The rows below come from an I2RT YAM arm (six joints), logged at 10 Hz.
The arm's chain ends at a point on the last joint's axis. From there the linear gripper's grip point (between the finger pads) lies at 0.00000 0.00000 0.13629 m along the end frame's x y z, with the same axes.
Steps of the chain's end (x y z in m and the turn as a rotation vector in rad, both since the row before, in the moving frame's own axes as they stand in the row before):
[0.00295, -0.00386, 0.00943, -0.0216, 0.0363, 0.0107]
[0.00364, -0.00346, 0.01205, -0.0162, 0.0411, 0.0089]
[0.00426, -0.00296, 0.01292, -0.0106, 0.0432, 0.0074]
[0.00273, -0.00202, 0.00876, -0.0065, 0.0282, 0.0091]
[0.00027, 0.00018, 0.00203, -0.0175, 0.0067, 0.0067]
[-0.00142, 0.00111, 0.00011, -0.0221, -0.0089, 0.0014]
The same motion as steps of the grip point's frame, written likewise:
[0.00788, -0.00089, 0.00931, -0.0216, 0.0363, 0.0107]
[0.00923, -0.00123, 0.01192, -0.0162, 0.0411, 0.0089]
[0.01014, -0.00149, 0.01279, -0.0106, 0.0432, 0.0074]
[0.00657, -0.00112, 0.00870, -0.0065, 0.0282, 0.0091]
[0.00118, 0.00257, 0.00201, -0.0175, 0.0067, 0.0067]
[-0.00263, 0.00412, 0.00007, -0.0221, -0.0089, 0.0014]

